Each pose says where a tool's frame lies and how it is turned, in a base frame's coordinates. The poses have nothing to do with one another.
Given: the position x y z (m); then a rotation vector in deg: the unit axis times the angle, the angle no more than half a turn.
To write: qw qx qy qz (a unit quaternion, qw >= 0); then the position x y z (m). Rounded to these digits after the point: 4 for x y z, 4 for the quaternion.
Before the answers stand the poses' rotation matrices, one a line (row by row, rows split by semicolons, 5 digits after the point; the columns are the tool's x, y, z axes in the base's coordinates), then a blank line. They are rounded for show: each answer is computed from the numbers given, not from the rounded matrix.
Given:
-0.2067, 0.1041, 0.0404, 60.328, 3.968, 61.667
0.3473, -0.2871, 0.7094, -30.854, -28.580, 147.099
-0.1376, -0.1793, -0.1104, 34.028, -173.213, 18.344
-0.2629, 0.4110, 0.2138, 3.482, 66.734, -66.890
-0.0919, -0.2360, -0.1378, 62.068, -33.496, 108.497
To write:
0.52050 -0.68257 0.51301; 0.74269 0.06547 -0.66643; 0.42130 0.72788 0.54101
-0.81405 -0.36537 -0.45148; 0.50784 -0.82496 -0.24805; -0.28183 -0.43121 0.85711
-0.92554 -0.37863 -0.00339; -0.36953 0.90515 -0.21011; 0.08262 -0.19321 -0.97767
-0.07788 0.73328 0.67546; -0.67717 0.45834 -0.57565; -0.73170 -0.50223 0.46086
-0.25873 -0.85078 0.45742; 0.44485 -0.52528 -0.72538; 0.85742 0.01581 0.51438

0.7292, 0.4780, 0.0314, 0.4886, -0.2067, 0.1041, 0.0404
0.2335, -0.1961, -0.1816, 0.9349, 0.3473, -0.2871, 0.7094
0.0220, 0.1917, -0.9758, 0.1033, -0.1376, -0.1793, -0.1104
0.6785, 0.0271, 0.5185, -0.5197, -0.2629, 0.4110, 0.2138
0.4273, 0.4336, -0.2340, 0.7580, -0.0919, -0.2360, -0.1378

